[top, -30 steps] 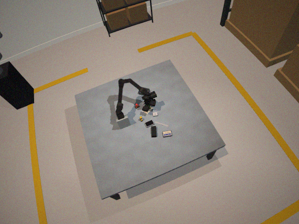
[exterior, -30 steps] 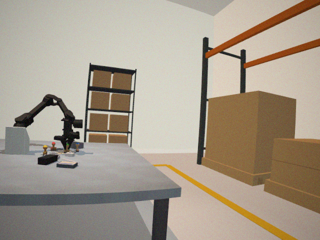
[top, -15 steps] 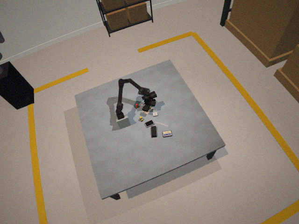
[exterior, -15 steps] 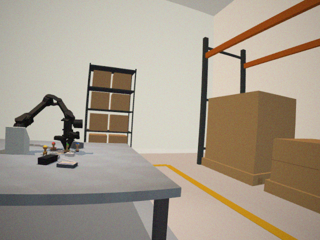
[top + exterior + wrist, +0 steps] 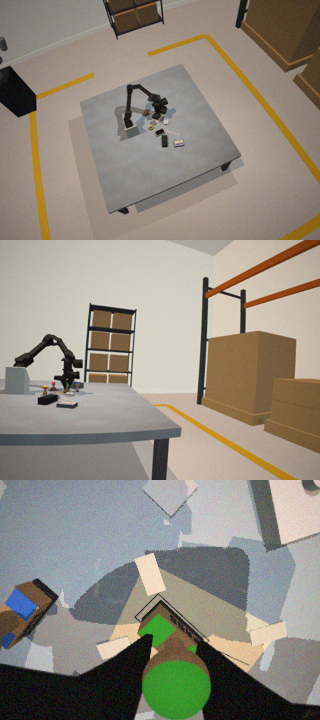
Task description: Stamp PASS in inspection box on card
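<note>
Right now the card is 3 cm below my gripper tip and 1 cm behind it. Round my gripper tip: red stamp (11 cm behind, 7 cm to the left); blue-knobbed stamp (8 cm to the left, 6 cm ahead); green-knobbed stamp (right at my gripper tip).
</note>
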